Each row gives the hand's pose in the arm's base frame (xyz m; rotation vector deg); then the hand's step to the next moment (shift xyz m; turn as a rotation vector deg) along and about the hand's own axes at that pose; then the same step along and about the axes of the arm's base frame.
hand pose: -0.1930 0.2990 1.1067 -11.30 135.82 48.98
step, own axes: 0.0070 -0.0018 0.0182 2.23 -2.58 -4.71
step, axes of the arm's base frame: 0.0039 0.0103 -0.0162 -3.27 -4.80 0.19
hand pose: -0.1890 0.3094 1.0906 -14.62 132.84 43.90
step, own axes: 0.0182 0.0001 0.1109 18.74 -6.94 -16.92
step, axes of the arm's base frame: 0.0462 0.0658 -0.0785 -20.71 -15.12 -5.30
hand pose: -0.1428 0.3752 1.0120 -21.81 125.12 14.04
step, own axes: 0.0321 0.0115 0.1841 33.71 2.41 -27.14
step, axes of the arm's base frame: 0.1147 0.0616 -0.1346 -40.11 -12.28 -10.92
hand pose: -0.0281 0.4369 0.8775 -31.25 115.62 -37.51
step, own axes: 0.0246 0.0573 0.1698 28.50 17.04 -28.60
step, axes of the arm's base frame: 0.1286 -0.0108 -0.1267 -40.60 2.35 -16.32
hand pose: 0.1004 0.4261 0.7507 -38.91 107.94 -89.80
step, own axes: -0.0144 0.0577 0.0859 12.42 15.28 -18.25
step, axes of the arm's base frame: 0.0709 -0.0383 -0.0665 -21.96 6.36 -14.07
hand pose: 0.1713 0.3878 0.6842 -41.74 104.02 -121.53
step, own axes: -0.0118 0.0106 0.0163 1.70 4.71 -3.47
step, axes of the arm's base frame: 0.0171 -0.0099 -0.0112 -3.85 1.20 -4.57
